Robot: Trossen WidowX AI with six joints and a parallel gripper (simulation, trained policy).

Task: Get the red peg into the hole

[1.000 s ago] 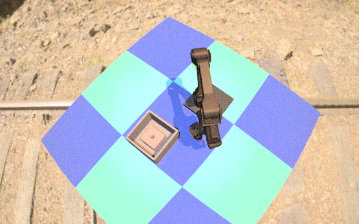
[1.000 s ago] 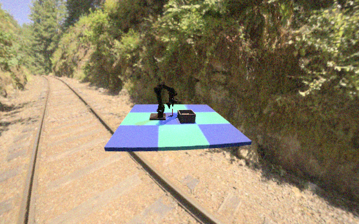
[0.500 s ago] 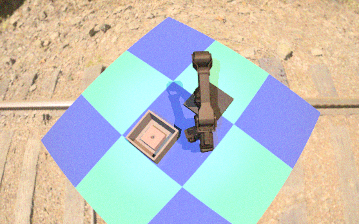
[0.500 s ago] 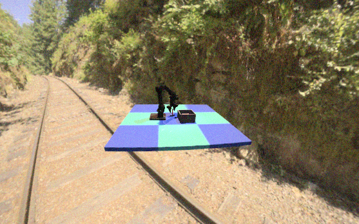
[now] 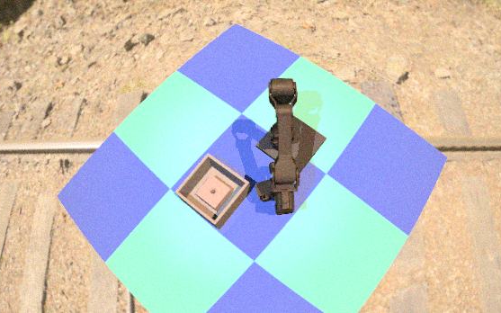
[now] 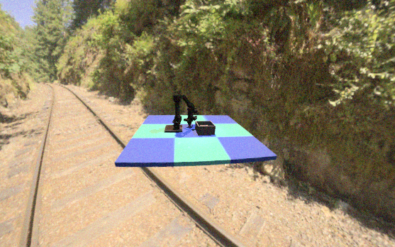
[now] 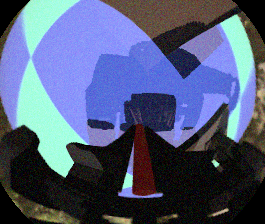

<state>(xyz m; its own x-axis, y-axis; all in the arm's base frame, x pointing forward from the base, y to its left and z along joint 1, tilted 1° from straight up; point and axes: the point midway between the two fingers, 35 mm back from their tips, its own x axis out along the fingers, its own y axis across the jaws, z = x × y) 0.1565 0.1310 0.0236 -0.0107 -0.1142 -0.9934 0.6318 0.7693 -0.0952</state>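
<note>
Now: the red peg 3 cm above my gripper tip. From my gripper tip the other things lie so: plate 17 cm ahead, 17 cm to the right, 4 cm above; then box 17 cm ahead, 17 cm to the right, 2 cm above.
</note>
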